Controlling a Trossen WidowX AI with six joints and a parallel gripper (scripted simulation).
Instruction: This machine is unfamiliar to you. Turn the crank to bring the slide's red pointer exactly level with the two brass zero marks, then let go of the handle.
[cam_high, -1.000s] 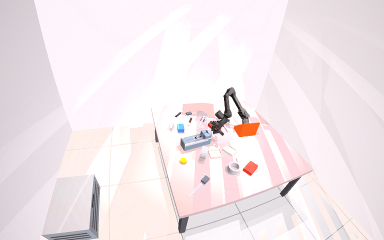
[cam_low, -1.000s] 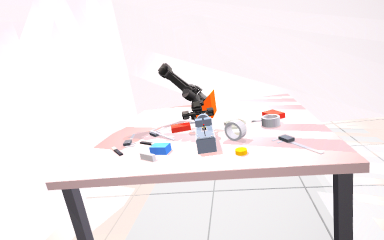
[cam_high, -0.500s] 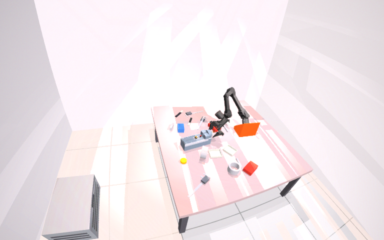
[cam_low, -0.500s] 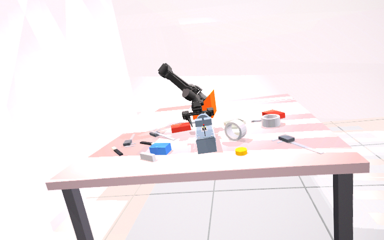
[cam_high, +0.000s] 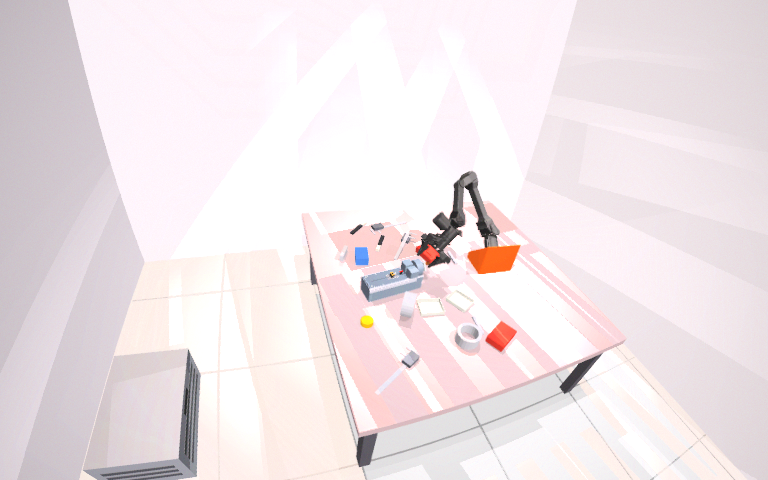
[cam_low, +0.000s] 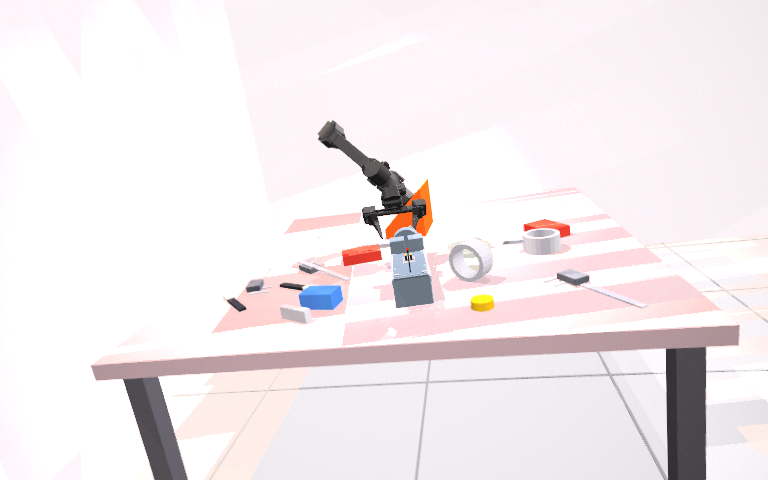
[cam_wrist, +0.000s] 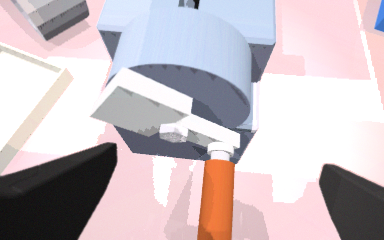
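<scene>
The orange handle is 20 mm behind my gripper tip, 10 mm to the right of it and 20 mm below it. The rest, counted from my gripper tip: red pointer: 120 mm ahead, 40 mm to the left, 10 mm below; yellow disc: 320 mm ahead, 220 mm to the left, 90 mm below; blue block: 230 mm ahead, 180 mm to the right, 80 mm below.
</scene>
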